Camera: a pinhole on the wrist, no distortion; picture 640 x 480 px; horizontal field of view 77.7 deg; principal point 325.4 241.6 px. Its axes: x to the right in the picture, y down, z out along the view. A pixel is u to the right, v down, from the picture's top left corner.
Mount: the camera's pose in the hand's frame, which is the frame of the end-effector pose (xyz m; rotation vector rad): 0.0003 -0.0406 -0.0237 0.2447 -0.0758 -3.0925
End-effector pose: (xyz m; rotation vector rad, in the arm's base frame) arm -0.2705 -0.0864 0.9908 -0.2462 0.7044 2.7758
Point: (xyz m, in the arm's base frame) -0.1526 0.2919 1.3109
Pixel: 355 403
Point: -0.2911 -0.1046 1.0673
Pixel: outside the picture
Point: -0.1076 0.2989 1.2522
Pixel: 394 460
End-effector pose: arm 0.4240 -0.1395 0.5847 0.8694 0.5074 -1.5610
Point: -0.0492 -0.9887 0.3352
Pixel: outside the picture
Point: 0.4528 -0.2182 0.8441
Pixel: 483 66
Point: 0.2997 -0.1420 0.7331
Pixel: 547 390
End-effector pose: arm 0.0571 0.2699 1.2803 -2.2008 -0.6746 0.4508
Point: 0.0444 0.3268 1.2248
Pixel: 132 70
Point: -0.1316 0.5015 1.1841
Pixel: 270 360
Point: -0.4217 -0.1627 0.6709
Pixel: outside the picture
